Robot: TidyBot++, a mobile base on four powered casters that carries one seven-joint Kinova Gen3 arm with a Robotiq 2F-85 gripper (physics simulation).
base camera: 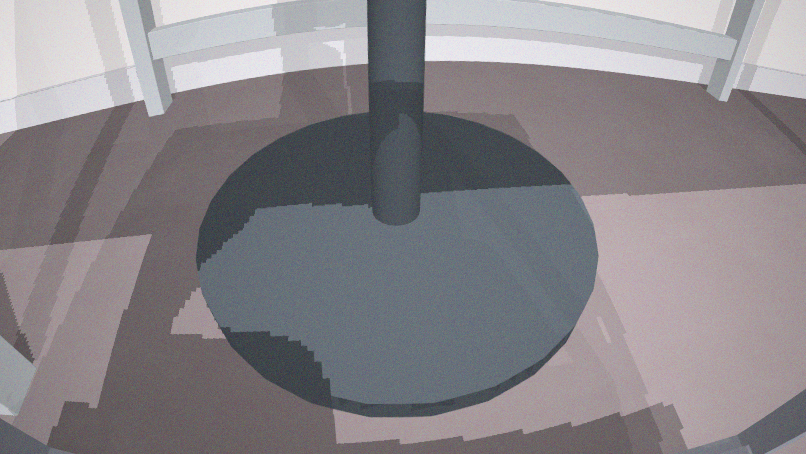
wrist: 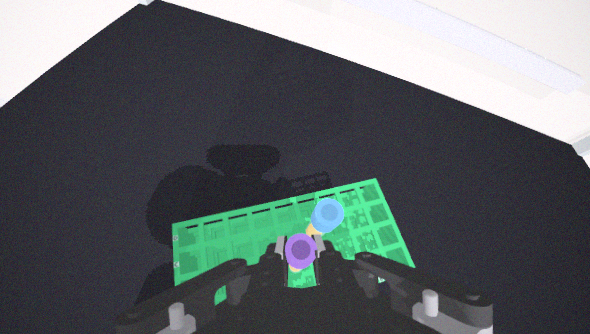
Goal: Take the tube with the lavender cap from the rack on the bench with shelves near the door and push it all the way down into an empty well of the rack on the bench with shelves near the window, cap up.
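Frame: origin at the arm's base, x up, y ahead, z left, level; metres.
Where they show: gripper, fingertip midpoint: [wrist: 299,247].
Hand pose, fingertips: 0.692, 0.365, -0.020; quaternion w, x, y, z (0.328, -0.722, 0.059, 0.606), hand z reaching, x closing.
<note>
After its pixels a point has its place, as x, y, z.
In the wrist view the tube with the lavender cap [wrist: 300,250] @[0.728, 0.354, -0.014] is between the fingertips, cap toward the camera. My gripper [wrist: 299,247] @[0.692, 0.365, -0.020] is shut on it, over the green rack [wrist: 187,262] @[0.634, 0.334, 0.063]. A little of the tube's yellowish body shows below the cap; its lower end is hidden, so I cannot tell how deep it sits in a well. A tube with a blue cap [wrist: 327,213] @[0.732, 0.381, -0.024] stands in the rack just beyond and to the right of the lavender cap. The gripper's body hides the near part of the rack. The gripper does not show in the base camera view.
The rack stands on a dark bench top [wrist: 240,100] @[0.518, 0.657, 0.150], with pale surfaces beyond its far edge. In the base camera view a round grey base plate [base camera: 451,293] @[-0.366, 0.360, -0.054] with a thick post [base camera: 396,140] @[-0.264, 0.451, -0.006] stands on the floor, and a pale frame rail [base camera: 535,33] @[-0.315, 1.033, -0.328] runs behind it.
</note>
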